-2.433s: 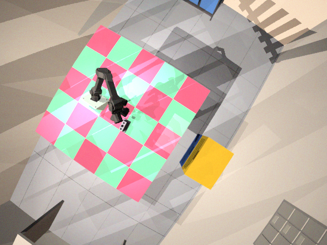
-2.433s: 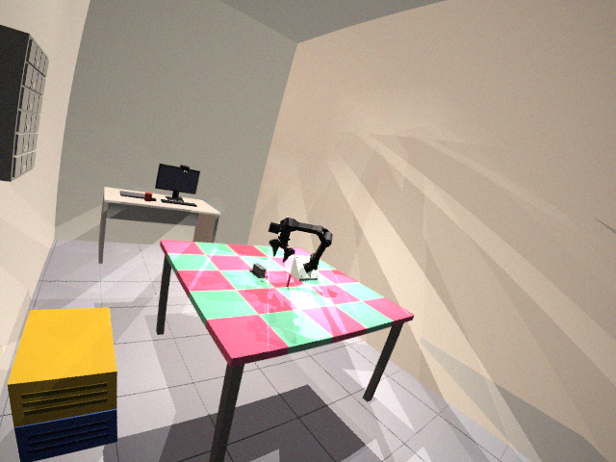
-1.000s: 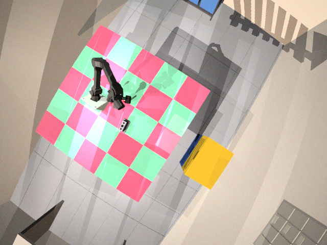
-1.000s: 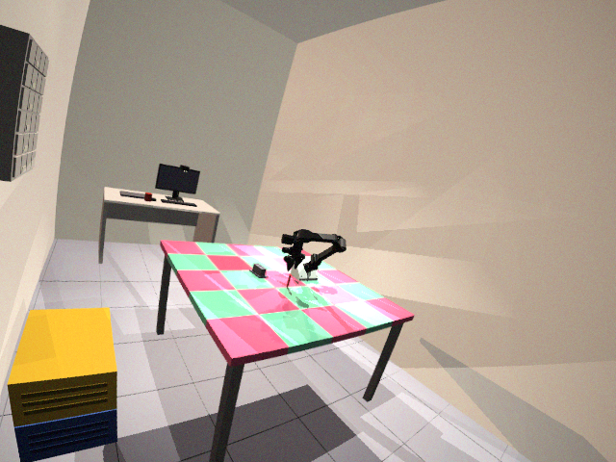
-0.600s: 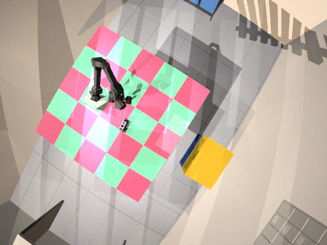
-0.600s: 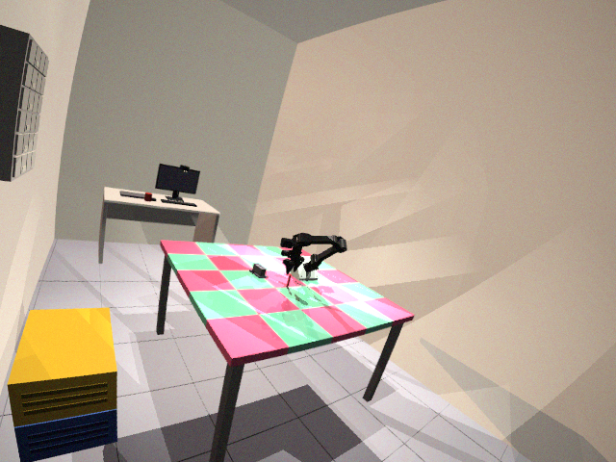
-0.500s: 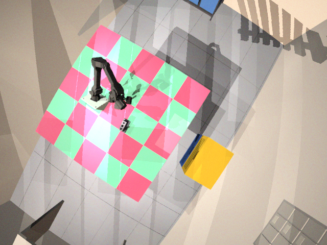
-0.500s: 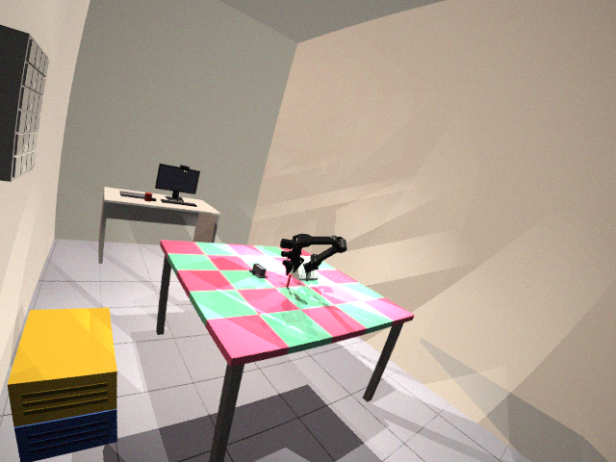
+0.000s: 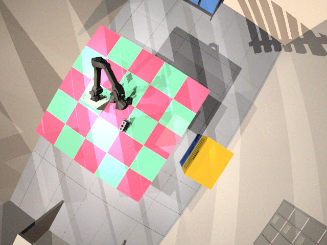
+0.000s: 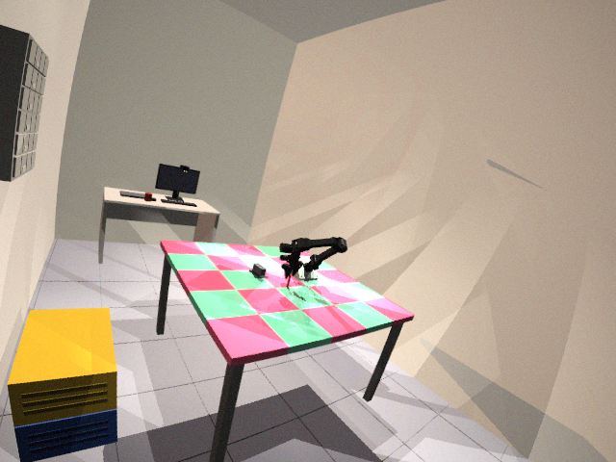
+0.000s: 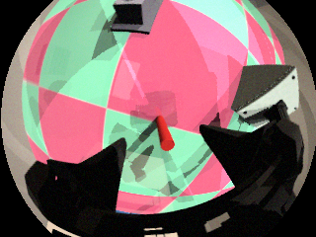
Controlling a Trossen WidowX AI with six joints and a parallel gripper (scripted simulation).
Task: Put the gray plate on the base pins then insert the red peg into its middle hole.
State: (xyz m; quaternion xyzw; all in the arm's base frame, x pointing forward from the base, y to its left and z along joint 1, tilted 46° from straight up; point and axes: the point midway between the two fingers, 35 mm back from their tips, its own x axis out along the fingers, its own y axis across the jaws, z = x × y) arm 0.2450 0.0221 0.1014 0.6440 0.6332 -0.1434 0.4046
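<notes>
Right now the red peg is 20 mm below my gripper tip. The rest, counted from my gripper tip: gray plate 80 mm ahead, 200 mm to the right, 20 mm below; then dark base 80 mm ahead, 200 mm to the right, 50 mm below.
</notes>
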